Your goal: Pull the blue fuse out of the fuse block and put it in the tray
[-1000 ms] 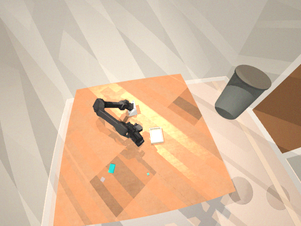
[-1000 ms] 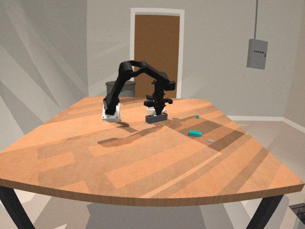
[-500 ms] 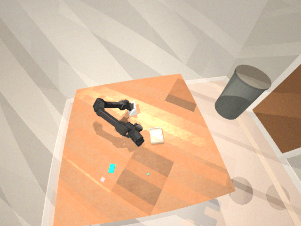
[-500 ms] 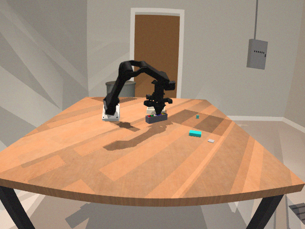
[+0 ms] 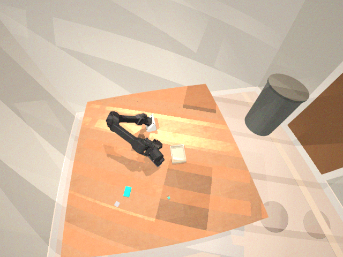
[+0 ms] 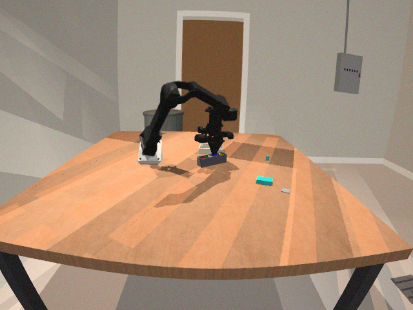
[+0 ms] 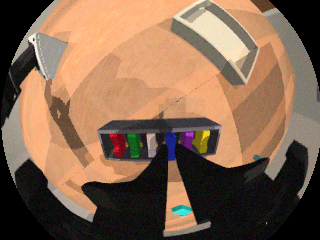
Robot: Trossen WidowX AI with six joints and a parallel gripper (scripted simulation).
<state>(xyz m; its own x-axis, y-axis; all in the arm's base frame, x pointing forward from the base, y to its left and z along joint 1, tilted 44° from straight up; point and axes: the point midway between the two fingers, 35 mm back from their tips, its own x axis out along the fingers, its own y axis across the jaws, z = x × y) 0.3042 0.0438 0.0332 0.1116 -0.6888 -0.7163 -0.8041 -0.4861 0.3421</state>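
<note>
The pale tray is 20 mm behind my gripper tip, 180 mm to the left of it and 40 mm below it. Also, from my gripper tip: blue fuse: 10 mm below; then small teal cube: 280 mm ahead, 70 mm to the left, 30 mm below; then grey tile: 280 mm ahead, 270 mm to the right, 40 mm below.
</note>
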